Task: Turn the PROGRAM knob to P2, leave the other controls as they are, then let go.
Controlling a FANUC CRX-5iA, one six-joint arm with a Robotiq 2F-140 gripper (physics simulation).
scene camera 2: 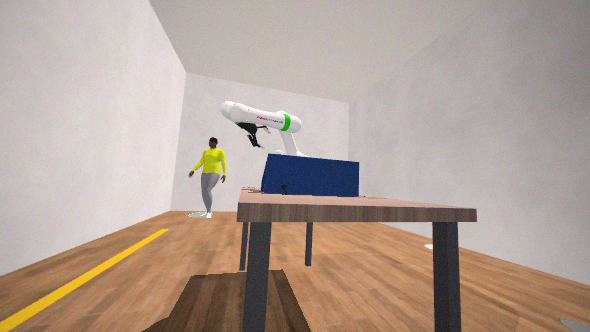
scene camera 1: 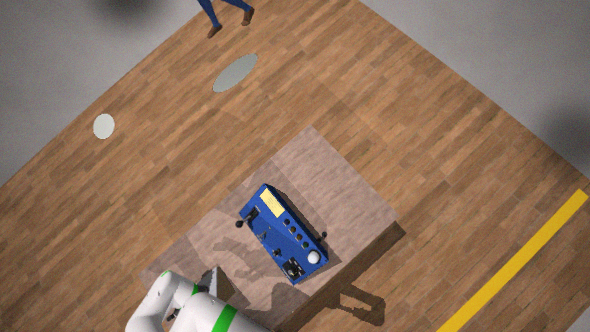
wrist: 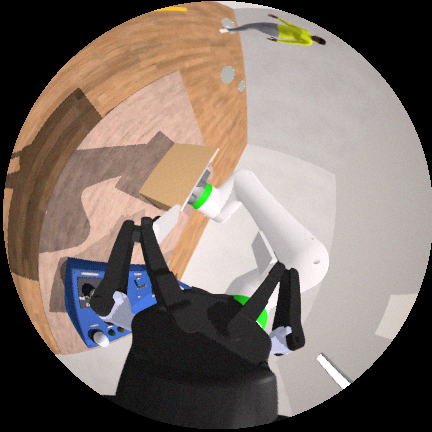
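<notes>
The blue control box [scene camera 1: 280,235] [scene camera 2: 312,175] [wrist: 75,312] stands on the table. The PROGRAM knob appears to be the black knob [scene camera 1: 293,270] [wrist: 88,289] on a dark plate at one end of the panel; its marks are too small to read. The panel also carries a white round button [scene camera 1: 313,257] [wrist: 100,338], a row of small round buttons, small switches and a black-balled lever [scene camera 1: 240,223]. My gripper [scene camera 2: 264,139] [wrist: 217,226] is open and empty, up in the air above the box's height and apart from it. In the wrist view one finger overlaps the panel, beside the knob.
A tan block [scene camera 1: 226,287] [wrist: 177,172] with a white plate stands at the table [scene camera 1: 350,200] [scene camera 2: 360,212] [wrist: 165,100] by the arm. A small black ball [scene camera 1: 324,234] [scene camera 2: 284,188] sticks out behind the box. A person [scene camera 2: 213,161] [wrist: 292,35] stands on the floor beyond.
</notes>
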